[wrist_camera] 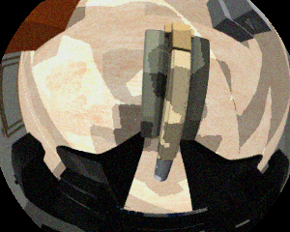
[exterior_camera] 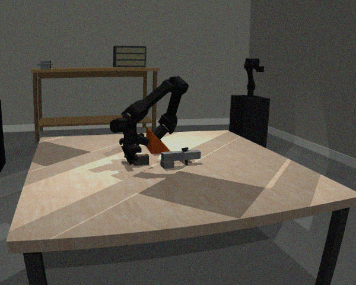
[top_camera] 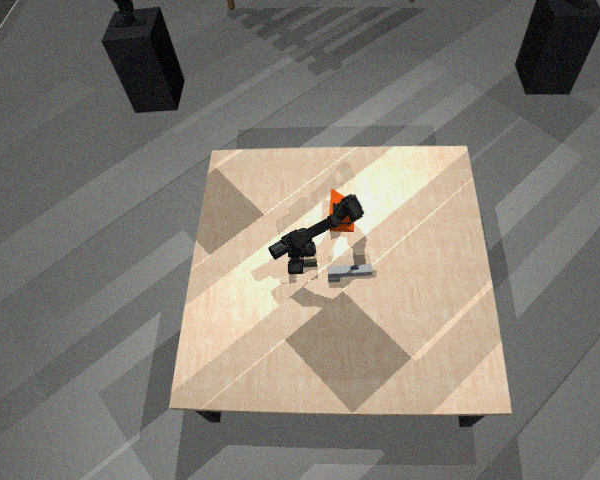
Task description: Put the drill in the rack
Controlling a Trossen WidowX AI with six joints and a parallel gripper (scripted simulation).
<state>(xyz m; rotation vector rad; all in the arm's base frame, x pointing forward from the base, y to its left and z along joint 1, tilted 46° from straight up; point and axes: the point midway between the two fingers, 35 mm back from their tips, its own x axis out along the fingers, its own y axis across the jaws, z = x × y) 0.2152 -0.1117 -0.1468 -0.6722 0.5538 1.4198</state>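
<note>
Now: gripper tip 50 mm to the right of the dark box and 10 mm below it. Round my gripper tip: grey block: 220 mm to the left, 60 mm ahead, 30 mm above; black key: 250 mm to the left, 60 mm ahead, 40 mm above.
</note>
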